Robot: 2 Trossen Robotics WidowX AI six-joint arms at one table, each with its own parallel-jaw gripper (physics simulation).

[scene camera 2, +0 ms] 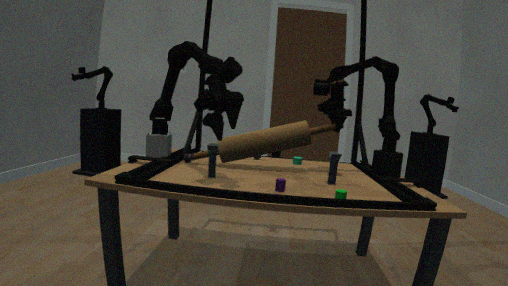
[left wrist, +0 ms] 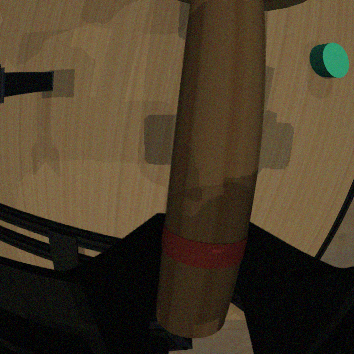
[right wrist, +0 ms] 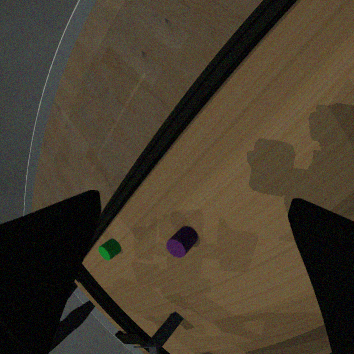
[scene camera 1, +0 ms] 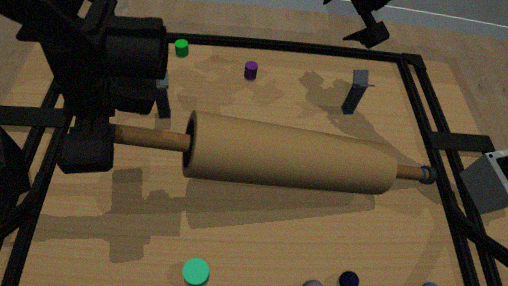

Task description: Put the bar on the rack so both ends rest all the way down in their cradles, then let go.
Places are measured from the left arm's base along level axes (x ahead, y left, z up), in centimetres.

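Pixels of known places: left gripper, fingertip midpoint: [scene camera 2: 336, 132] [left wrist: 197, 223]; right gripper, fingertip midpoint: [scene camera 2: 226, 134] [right wrist: 198, 205] [scene camera 1: 334, 21]; left arm's base, origin of the base link: [scene camera 2: 388, 151] [left wrist: 148, 339]; right arm's base, origin of the base link: [scene camera 2: 159, 133].
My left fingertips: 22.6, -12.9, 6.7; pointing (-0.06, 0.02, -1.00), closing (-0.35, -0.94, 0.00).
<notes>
Ahead of a thing's pixels: the offset from my left fingertips to its top centre, as dx, dy, dz.
The bar [scene camera 1: 290, 152] [scene camera 2: 267, 141] [left wrist: 220, 125] is a thick tan roller with thin wooden handles. It slants, its red-banded end raised and its blue-banded end low by the frame's side rail. The rack's two grey posts, one {+13.4, +14.8, -6.3} [scene camera 1: 163, 102] [scene camera 2: 332, 170] [left wrist: 30, 83] [right wrist: 169, 330] towards the raised end and one {+53.7, -3.2, -6.3} [scene camera 1: 354, 95] [scene camera 2: 212, 162] towards the low end, stand apart from the bar. My left gripper [scene camera 1: 87, 150] [scene camera 2: 340, 126] [left wrist: 197, 223] is shut on the bar's red-banded handle. My right gripper [scene camera 2: 226, 131] [right wrist: 198, 205] is open and empty, above the table near the low-end post.
A green cylinder {+25.0, +32.0, -14.9} [scene camera 1: 181, 48] [scene camera 2: 341, 194] [right wrist: 110, 249] and a purple cylinder {+37.3, +16.9, -14.4} [scene camera 1: 251, 70] [scene camera 2: 280, 185] [right wrist: 182, 242] stand beyond the bar in scene camera 1. A teal disc {+4.8, -20.6, -15.0} [scene camera 1: 196, 271] [scene camera 2: 297, 160] [left wrist: 335, 60] and a dark blue ball {+27.6, -35.3, -14.7} [scene camera 1: 349, 280] lie nearer. A black frame [scene camera 1: 300, 48] borders the table.
</notes>
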